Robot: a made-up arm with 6 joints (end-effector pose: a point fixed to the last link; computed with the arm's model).
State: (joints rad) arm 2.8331 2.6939 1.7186 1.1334 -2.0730 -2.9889
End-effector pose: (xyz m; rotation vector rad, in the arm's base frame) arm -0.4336 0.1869 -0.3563 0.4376 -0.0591 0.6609
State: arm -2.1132 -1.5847 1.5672 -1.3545 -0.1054 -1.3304
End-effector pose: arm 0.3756 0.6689 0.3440 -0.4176 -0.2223 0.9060
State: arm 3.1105 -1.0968 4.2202 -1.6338 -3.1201 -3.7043
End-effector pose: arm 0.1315 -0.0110 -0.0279 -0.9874 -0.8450 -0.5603
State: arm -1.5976 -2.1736 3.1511 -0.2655 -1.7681 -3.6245
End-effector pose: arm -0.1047 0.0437 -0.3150 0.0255 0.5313 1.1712
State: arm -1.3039 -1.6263 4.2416 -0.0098 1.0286 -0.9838
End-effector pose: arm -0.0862 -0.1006 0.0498 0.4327 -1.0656 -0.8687
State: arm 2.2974 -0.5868 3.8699 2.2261 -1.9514 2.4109
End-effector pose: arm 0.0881 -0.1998 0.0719 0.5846 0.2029 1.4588
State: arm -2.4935 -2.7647 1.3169 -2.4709 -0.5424 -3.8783
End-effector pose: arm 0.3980 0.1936 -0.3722 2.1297 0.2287 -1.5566
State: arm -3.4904 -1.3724 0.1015 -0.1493 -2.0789 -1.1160
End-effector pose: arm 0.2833 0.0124 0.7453 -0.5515 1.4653 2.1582
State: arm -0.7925 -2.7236 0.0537 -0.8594 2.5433 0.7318
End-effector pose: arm -0.4112 0.3150 0.1809 -1.0765 1.4824 -0.3162
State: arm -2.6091 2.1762 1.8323 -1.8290 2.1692 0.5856
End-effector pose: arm -0.5424 -0.3522 -0.1880 0.4485 0.4130 1.4146
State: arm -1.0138 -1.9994 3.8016 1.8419 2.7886 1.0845
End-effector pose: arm 0.0990 -0.1034 0.0002 -1.2688 -1.8542 0.5835
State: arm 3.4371 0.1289 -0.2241 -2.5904 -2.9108 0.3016
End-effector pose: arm -0.3877 -0.2157 0.3647 0.3450 -0.5177 0.2348
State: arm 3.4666 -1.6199 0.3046 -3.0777 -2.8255 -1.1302
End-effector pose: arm 0.4823 0.0470 0.6437 0.6443 1.4771 -0.7100
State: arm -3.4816 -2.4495 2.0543 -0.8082 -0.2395 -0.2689
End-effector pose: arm 0.3808 -0.0543 -0.4186 -1.6489 1.1511 0.9344
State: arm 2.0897 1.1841 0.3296 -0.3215 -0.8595 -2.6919
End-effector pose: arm -0.1897 0.5421 0.0157 0.4363 1.5145 -0.8622
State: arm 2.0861 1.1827 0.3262 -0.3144 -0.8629 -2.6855
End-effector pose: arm -0.1874 0.5426 0.0161 0.4300 1.5103 -0.8552
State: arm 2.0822 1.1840 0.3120 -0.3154 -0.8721 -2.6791
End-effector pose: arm -0.1826 0.5385 0.0116 0.4144 1.4928 -0.8655
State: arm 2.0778 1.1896 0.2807 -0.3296 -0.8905 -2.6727
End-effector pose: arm -0.1740 0.5270 -0.0002 0.3845 1.4541 -0.9034
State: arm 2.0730 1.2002 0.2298 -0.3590 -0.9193 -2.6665
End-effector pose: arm -0.1607 0.5060 -0.0193 0.3387 1.3902 -0.9723
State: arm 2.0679 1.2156 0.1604 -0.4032 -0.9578 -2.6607
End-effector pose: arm -0.1428 0.4748 -0.0431 0.2794 1.3007 -1.0693
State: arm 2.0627 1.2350 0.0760 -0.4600 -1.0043 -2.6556
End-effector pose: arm -0.1211 0.4340 -0.0677 0.2112 1.1876 -1.1879
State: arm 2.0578 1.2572 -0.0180 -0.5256 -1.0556 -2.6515
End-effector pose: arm -0.0969 0.3858 -0.0888 0.1404 1.0559 -1.3183
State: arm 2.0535 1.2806 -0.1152 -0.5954 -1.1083 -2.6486
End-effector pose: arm -0.0724 0.3337 -0.1031 0.0734 0.9135 -1.4500
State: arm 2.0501 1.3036 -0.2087 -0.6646 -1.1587 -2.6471
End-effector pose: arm -0.0495 0.2826 -0.1095 0.0159 0.7702 -1.5736
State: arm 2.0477 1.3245 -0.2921 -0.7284 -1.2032 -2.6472
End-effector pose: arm -0.0302 0.2368 -0.1091 -0.0284 0.6371 -1.6812
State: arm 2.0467 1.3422 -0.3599 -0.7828 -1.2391 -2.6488
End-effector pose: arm -0.0154 0.1996 -0.1047 -0.0585 0.5241 -1.7672
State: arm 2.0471 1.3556 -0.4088 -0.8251 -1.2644 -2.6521
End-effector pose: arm -0.0054 0.1728 -0.0992 -0.0746 0.4388 -1.8293
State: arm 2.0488 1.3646 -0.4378 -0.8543 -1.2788 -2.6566
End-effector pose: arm 0.0000 0.1565 -0.0950 -0.0794 0.3844 -1.8680
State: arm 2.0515 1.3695 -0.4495 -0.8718 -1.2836 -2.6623
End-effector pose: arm 0.0019 0.1491 -0.0932 -0.0754 0.3578 -1.8871
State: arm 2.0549 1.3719 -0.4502 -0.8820 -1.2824 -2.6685
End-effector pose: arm 0.0014 0.1471 -0.0932 -0.0667 0.3493 -1.8943
